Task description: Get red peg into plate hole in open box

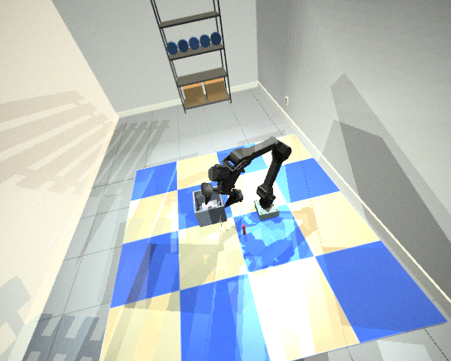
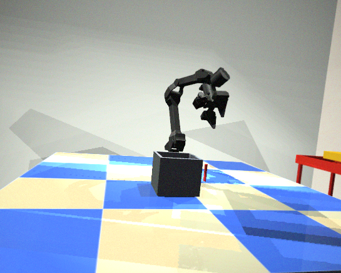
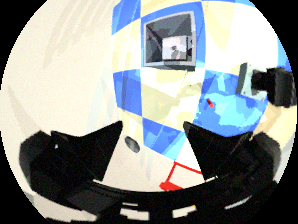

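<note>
Right now my gripper tip is 110 mm past the red peg, 20 mm to the right of it and 240 mm above it.
</note>
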